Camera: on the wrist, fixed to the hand. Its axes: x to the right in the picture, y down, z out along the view.
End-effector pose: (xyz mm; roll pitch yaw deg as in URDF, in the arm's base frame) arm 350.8 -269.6 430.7 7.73 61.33 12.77
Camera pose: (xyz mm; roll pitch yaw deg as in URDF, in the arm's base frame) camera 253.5 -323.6 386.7 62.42 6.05 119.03
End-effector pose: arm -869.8 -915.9 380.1 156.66 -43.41 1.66
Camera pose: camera -938.0 -831.9 431.2 -124.45 -30.88 -127.49
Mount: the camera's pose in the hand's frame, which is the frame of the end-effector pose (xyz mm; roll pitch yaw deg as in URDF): -12.6 -46.3 -109.6 0.96 24.87 92.59
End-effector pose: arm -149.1 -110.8 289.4 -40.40 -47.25 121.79
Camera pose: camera -74.9 -28.7 243.9 -68.30 40.26 154.97
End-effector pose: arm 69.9 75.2 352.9 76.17 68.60 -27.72
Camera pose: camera 51.5 192.6 338.7 75.92 -18.82 13.60
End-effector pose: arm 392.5 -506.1 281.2 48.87 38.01 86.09
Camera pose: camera 335.4 -578.2 204.7 39.78 -20.19 162.68
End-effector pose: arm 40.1 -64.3 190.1 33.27 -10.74 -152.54
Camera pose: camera 41.6 -87.6 72.8 -11.31 -7.78 -58.64
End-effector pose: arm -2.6 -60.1 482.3 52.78 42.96 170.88
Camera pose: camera 66.5 -131.2 415.4 45.74 -21.71 -117.21
